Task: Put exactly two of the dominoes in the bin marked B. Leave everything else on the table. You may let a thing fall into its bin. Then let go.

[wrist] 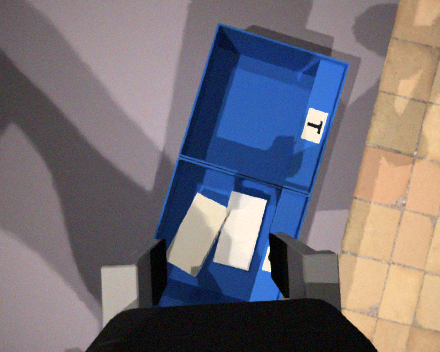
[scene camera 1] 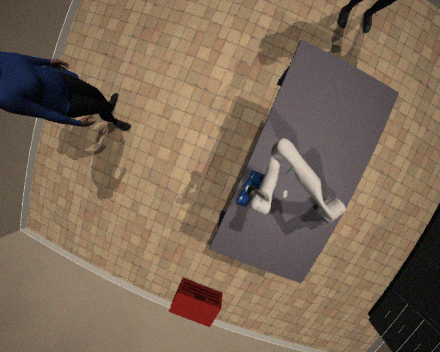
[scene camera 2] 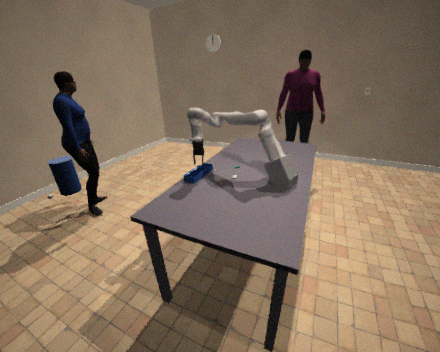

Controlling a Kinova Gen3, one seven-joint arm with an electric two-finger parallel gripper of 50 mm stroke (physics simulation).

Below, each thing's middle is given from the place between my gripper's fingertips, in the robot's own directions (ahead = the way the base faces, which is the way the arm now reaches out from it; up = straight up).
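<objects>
There's the blue bin tray (wrist: 264,109), and my hand is 7 cm above it.
</objects>
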